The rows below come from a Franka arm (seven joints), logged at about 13 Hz.
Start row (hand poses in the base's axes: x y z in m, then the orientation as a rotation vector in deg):
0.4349 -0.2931 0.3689 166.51 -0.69 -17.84
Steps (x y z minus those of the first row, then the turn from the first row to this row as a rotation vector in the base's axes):
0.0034 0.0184 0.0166 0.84 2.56 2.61
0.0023 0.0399 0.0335 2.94 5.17 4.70
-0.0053 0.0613 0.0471 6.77 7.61 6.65
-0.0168 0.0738 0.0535 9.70 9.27 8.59
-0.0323 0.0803 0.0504 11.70 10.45 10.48
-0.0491 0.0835 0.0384 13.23 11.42 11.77
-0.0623 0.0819 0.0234 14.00 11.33 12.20
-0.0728 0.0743 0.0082 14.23 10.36 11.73
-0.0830 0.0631 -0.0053 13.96 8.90 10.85
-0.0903 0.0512 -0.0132 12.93 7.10 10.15
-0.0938 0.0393 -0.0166 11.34 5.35 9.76
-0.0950 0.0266 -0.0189 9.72 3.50 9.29
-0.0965 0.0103 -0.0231 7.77 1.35 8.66
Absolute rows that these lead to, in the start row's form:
0.4383 -0.2747 0.3855 166.64 3.65 -21.19
0.4372 -0.2532 0.4024 167.89 7.51 -24.88
0.4296 -0.2318 0.4160 170.73 11.58 -28.63
0.4181 -0.2193 0.4224 172.76 15.43 -31.17
0.4026 -0.2128 0.4193 173.93 18.98 -32.88
0.3858 -0.2096 0.4073 174.78 21.51 -34.34
0.3726 -0.2112 0.3923 -175.17 -22.33 34.19
0.3621 -0.2188 0.3771 -175.27 -21.45 32.75
0.3519 -0.2300 0.3636 -176.02 -19.84 30.73
0.3446 -0.2419 0.3557 176.12 18.25 -28.04
0.3411 -0.2538 0.3523 175.11 16.96 -25.24
0.3399 -0.2665 0.3500 174.05 15.54 -22.34
0.3384 -0.2828 0.3458 172.71 13.78 -19.02

